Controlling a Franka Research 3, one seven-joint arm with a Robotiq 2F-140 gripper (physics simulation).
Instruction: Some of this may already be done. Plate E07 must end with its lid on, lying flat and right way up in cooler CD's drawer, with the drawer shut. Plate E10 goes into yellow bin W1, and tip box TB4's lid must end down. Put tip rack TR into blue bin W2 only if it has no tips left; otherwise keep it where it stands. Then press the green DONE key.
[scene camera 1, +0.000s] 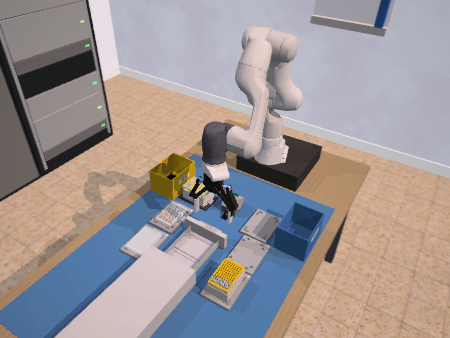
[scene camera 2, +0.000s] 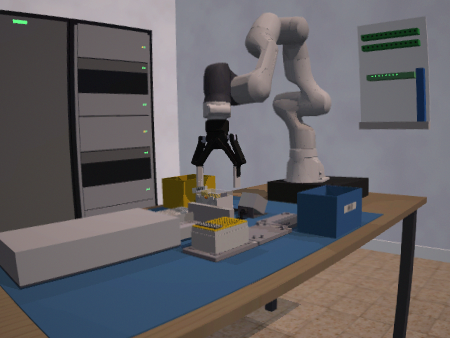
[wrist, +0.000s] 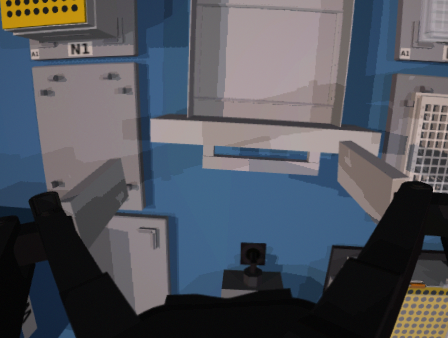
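Observation:
My gripper (scene camera 1: 213, 211) (scene camera 2: 218, 187) (wrist: 230, 169) is open and empty, above the mat near the front of cooler CD's open, empty drawer (scene camera 1: 192, 247) (wrist: 275, 60). A gridded, uncovered plate (scene camera 1: 172, 215) (wrist: 435, 140) sits beside the drawer; a lidded one (scene camera 1: 144, 240) (wrist: 435, 17) lies farther along. Their labels are unreadable. The tip rack (scene camera 1: 227, 274) (scene camera 2: 220, 236) (wrist: 45, 15) has a yellow top, partly grey in the scene views, with dark holes in its near rows in the wrist view. The tip box (scene camera 1: 197, 193) (scene camera 2: 215, 201) (wrist: 425, 312) is partly hidden; its lid position is unclear. The DONE box (scene camera 1: 232, 203) (scene camera 2: 253, 204) stands behind my gripper.
The yellow bin (scene camera 1: 162, 185) (scene camera 2: 173, 193) stands at the back left, the blue bin (scene camera 1: 289, 240) (scene camera 2: 317, 215) at the right. The long cooler body (scene camera 1: 132, 295) (scene camera 2: 90, 242) lies in front. Two bare holders (scene camera 1: 248, 254) (scene camera 1: 260, 225) (wrist: 90, 135) lie between the rack and the blue bin.

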